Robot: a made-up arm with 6 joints. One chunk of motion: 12 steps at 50 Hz.
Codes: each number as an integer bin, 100 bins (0 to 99) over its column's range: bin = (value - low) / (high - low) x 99, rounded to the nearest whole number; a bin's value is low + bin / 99 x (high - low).
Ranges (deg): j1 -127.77..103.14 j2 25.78..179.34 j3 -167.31..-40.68 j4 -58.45..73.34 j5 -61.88..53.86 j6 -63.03..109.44
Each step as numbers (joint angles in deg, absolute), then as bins.
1 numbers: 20.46 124.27 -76.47 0.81 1.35 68.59
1 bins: 64 63 71 45 54 76
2 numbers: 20.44 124.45 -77.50 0.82 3.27 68.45
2 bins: 64 64 70 45 56 75
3 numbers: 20.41 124.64 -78.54 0.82 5.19 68.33
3 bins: 64 64 69 45 57 75
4 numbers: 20.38 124.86 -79.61 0.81 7.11 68.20
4 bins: 64 64 69 45 59 75
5 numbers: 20.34 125.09 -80.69 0.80 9.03 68.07
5 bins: 64 64 68 45 61 75
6 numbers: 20.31 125.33 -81.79 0.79 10.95 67.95
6 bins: 63 64 67 45 62 75
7 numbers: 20.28 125.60 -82.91 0.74 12.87 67.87
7 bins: 63 64 66 44 64 75
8 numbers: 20.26 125.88 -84.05 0.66 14.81 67.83
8 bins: 63 65 65 44 66 75
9 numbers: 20.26 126.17 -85.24 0.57 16.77 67.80
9 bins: 63 65 64 44 67 75
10 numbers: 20.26 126.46 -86.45 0.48 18.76 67.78
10 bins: 63 65 63 44 69 75
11 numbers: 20.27 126.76 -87.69 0.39 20.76 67.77
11 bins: 63 65 62 44 71 75
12 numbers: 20.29 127.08 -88.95 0.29 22.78 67.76
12 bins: 63 65 61 44 72 75
